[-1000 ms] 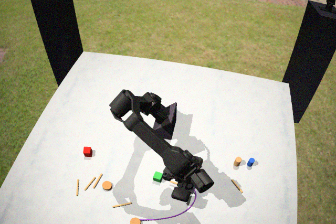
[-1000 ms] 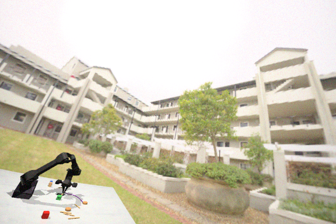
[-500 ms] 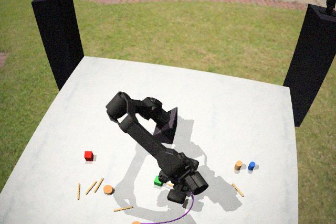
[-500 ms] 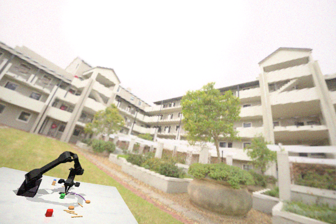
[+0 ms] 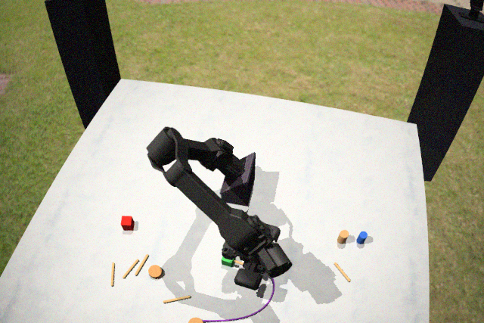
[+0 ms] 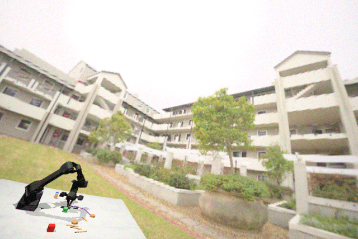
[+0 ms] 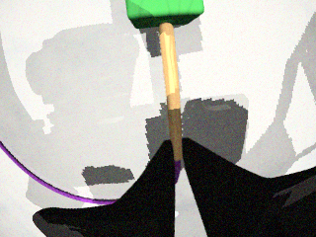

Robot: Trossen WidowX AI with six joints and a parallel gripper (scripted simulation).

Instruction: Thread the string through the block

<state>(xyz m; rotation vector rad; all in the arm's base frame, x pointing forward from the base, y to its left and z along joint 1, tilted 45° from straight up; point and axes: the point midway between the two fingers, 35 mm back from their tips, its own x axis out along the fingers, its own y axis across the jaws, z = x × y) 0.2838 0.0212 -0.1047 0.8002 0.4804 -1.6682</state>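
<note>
My gripper tip is now 8 cm to the left of the green block and 2 cm past it. Also, from my gripper tip: red cube 40 cm to the right, 9 cm behind; then blue cylinder 30 cm to the left, 11 cm behind; then tan cylinder 24 cm to the left, 11 cm behind, 1 cm above.
</note>
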